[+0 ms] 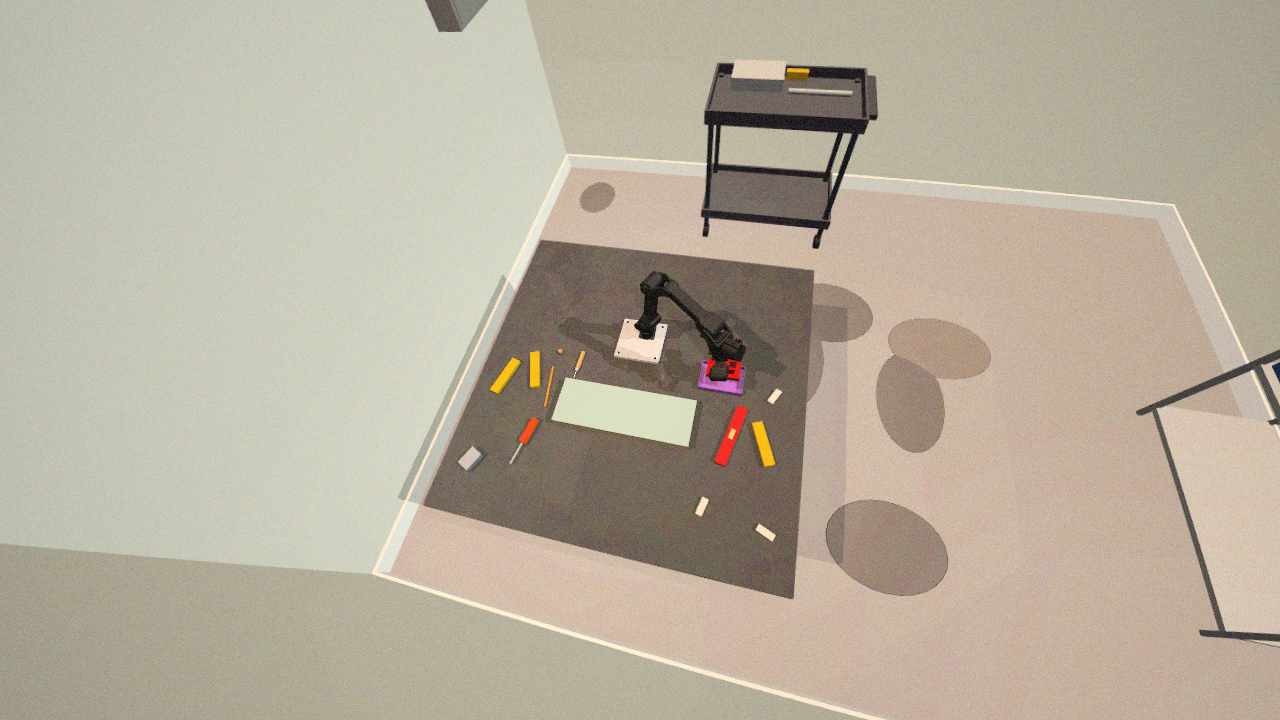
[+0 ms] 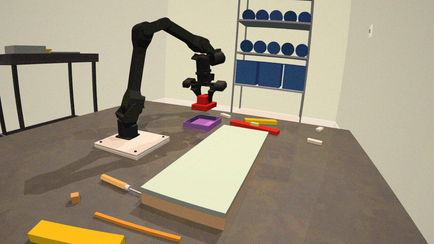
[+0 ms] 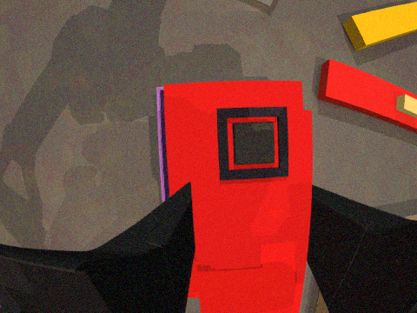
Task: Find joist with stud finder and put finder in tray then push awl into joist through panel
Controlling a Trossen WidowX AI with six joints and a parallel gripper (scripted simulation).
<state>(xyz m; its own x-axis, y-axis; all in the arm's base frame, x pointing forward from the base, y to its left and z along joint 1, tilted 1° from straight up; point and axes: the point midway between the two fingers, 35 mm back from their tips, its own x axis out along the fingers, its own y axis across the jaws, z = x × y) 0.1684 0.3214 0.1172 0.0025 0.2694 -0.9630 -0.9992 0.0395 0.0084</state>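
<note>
Right now my gripper tip is 1 cm to the left of the purple tray and 9 cm above it. From my gripper tip the other things lie so: red stud finder 1 cm to the left, 2 cm above; red bar 22 cm ahead, 5 cm to the left, 9 cm below; square indicator light 2 cm to the left, 3 cm above.
</note>
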